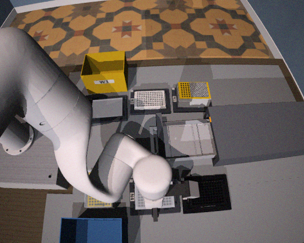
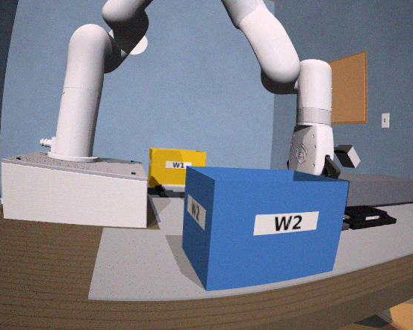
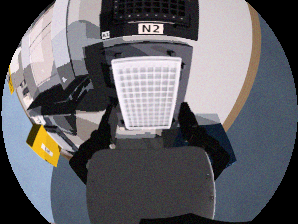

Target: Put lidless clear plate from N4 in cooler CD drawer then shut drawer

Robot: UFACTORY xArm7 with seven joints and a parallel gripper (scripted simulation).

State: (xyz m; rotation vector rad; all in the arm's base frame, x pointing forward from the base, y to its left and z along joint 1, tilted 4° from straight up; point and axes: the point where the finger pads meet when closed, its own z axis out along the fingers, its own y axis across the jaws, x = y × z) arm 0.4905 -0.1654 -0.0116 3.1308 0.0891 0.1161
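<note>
The clear plate lies 3 cm below my hand. From my hand the other things lie so: blue bin W2: 17 cm behind, 15 cm to the right, 1 cm below; then cooler drawer: 19 cm to the left, 14 cm ahead, 3 cm below; then black plate: 17 cm ahead, 3 cm below.
</note>
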